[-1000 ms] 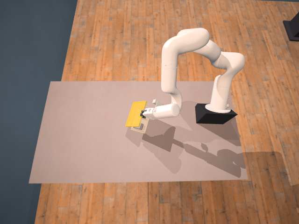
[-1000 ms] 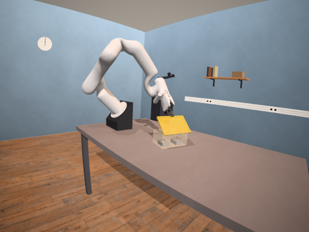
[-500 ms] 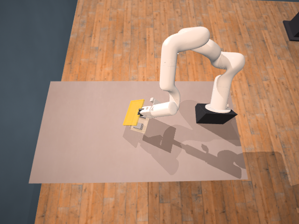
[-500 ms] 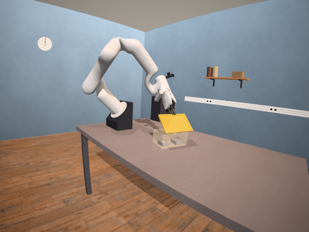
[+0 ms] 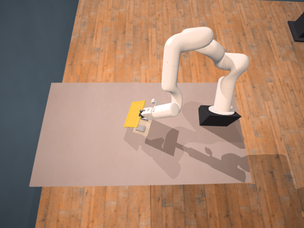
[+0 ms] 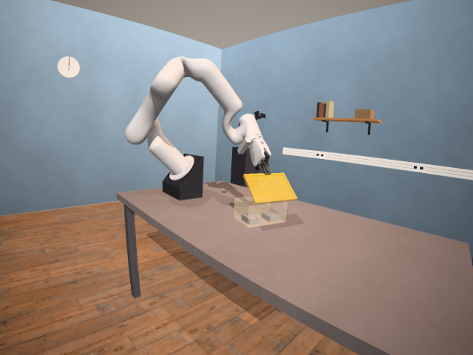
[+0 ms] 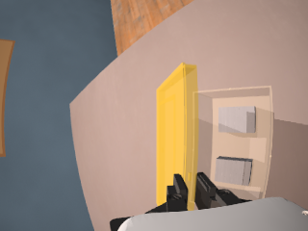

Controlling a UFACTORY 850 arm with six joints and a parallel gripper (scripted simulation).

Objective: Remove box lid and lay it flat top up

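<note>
The yellow lid is 6 cm below my hand, 6 cm ahead of it and 3 cm to the right of it. From my hand the other things lie so: clear box (18 cm below, 1 cm to the right).
</note>
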